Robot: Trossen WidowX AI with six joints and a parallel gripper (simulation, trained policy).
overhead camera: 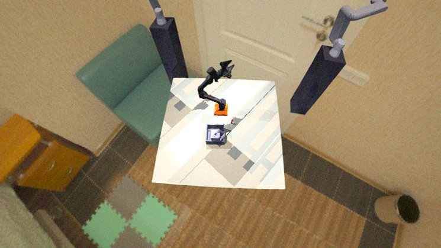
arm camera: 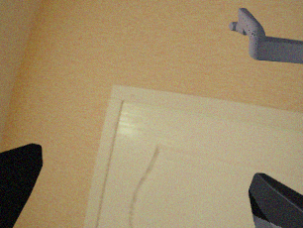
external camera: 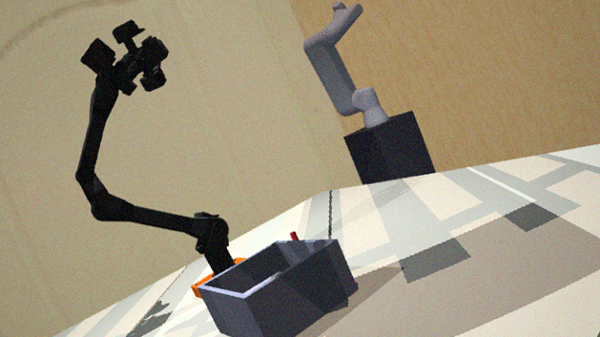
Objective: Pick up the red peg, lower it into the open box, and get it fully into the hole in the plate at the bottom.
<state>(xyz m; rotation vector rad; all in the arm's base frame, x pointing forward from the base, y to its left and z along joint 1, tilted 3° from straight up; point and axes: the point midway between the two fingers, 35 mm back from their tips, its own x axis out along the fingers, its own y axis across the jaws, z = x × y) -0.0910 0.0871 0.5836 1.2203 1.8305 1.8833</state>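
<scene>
Now: gripper tip 260 mm short of the red peg, 60 mm to the right of it and 600 mm above it. From my gripper tip the other things lie so: box: 440 mm ahead, 90 mm to the right, 610 mm below; then plate: 440 mm ahead, 90 mm to the right, 590 mm below.
</scene>
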